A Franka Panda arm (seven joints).
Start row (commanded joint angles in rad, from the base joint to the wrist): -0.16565, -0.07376, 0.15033, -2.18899, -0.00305, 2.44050, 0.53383
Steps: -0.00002, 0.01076, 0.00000, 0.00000, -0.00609, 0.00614, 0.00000; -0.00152, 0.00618, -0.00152, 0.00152, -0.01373, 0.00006, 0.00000; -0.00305, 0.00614, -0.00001, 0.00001, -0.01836, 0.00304, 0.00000; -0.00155, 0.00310, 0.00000, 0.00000, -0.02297, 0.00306, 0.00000; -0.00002, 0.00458, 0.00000, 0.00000, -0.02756, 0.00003, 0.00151; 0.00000, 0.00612, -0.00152, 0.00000, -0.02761, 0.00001, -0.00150; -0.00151, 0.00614, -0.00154, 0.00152, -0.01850, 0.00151, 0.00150; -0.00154, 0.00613, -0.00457, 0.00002, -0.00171, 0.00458, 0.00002; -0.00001, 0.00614, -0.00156, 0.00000, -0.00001, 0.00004, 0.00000
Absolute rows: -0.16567, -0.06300, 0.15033, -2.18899, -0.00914, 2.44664, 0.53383; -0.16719, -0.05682, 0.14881, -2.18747, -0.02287, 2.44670, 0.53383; -0.17024, -0.05068, 0.14880, -2.18746, -0.04123, 2.44974, 0.53383; -0.17179, -0.04758, 0.14880, -2.18746, -0.06420, 2.45280, 0.53383; -0.17181, -0.04300, 0.14880, -2.18746, -0.09176, 2.45283, 0.53534; -0.17181, -0.03688, 0.14728, -2.18746, -0.11937, 2.45284, 0.53384; -0.17332, -0.03074, 0.14574, -2.18594, -0.13787, 2.45435, 0.53534; -0.17486, -0.02461, 0.14117, -2.18592, -0.13958, 2.45893, 0.53536; -0.17487, -0.01847, 0.13961, -2.18592, -0.13959, 2.45897, 0.53536
